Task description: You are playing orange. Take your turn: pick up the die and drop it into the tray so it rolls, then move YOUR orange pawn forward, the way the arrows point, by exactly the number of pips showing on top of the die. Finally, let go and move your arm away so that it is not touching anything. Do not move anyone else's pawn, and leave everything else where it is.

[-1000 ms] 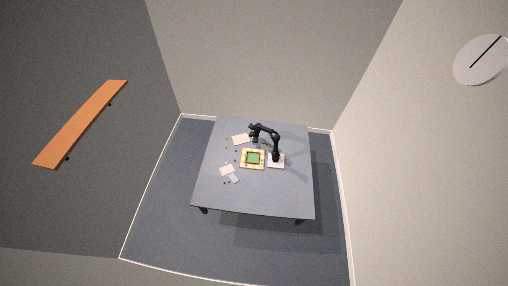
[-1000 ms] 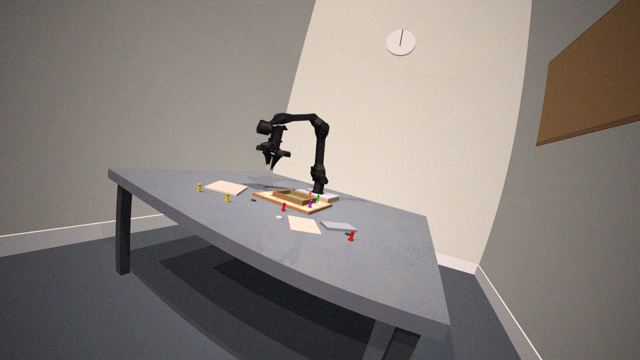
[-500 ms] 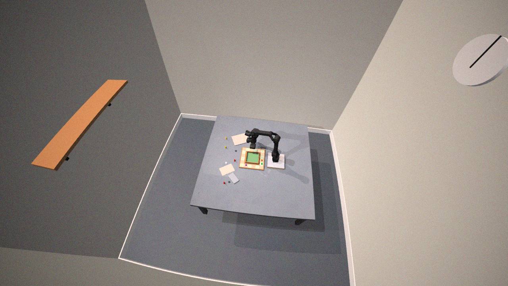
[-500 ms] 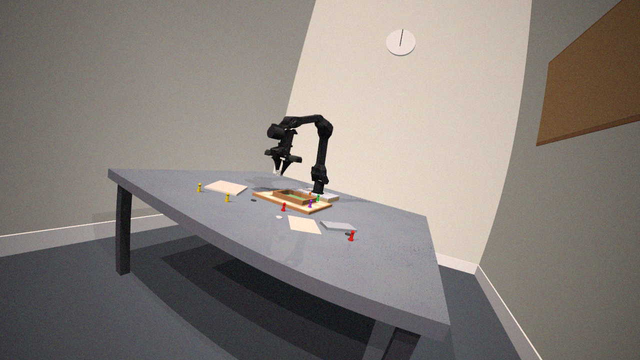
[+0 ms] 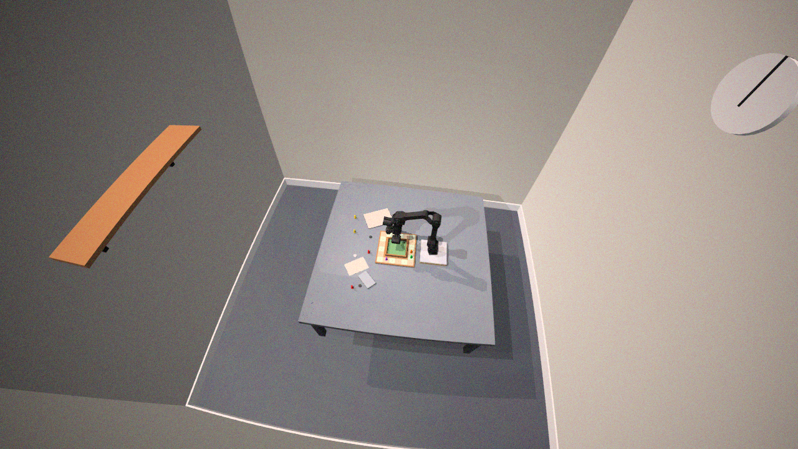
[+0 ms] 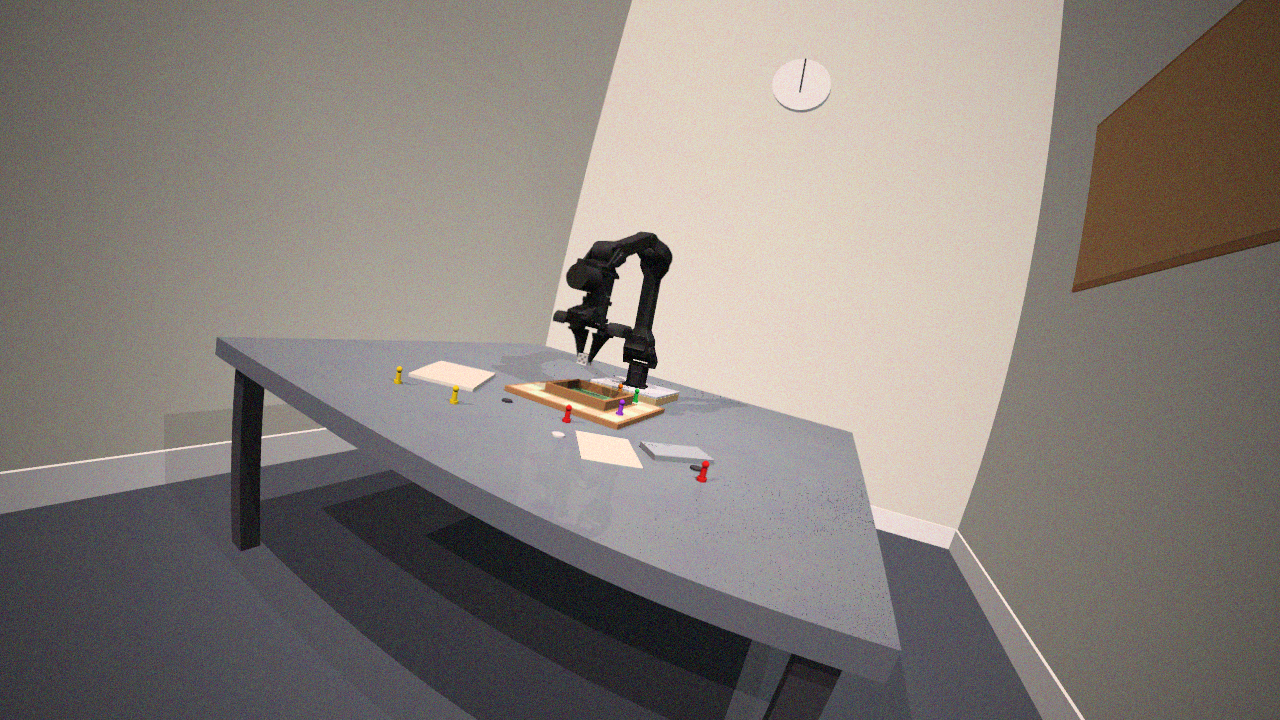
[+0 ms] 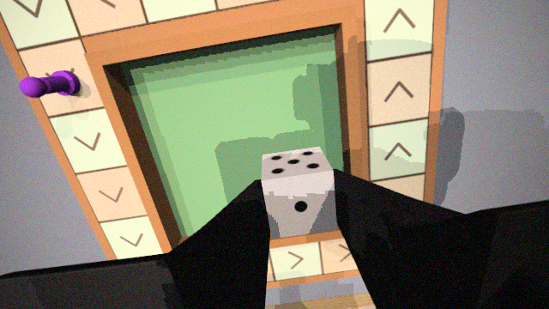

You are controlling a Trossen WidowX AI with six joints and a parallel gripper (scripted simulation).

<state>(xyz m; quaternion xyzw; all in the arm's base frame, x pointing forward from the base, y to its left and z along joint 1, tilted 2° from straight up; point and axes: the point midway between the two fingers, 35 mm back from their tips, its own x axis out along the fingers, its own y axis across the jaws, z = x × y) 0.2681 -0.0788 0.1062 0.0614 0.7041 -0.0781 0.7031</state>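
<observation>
My gripper tip is now 110 mm past the orange pawn, 80 mm to the right of it and 70 mm above it. Also, from my gripper tip: purple pawn (80 mm ahead, 130 mm to the left, 70 mm below); then green tray (30 mm to the left, 90 mm below); then white die (right at my gripper tip).
</observation>
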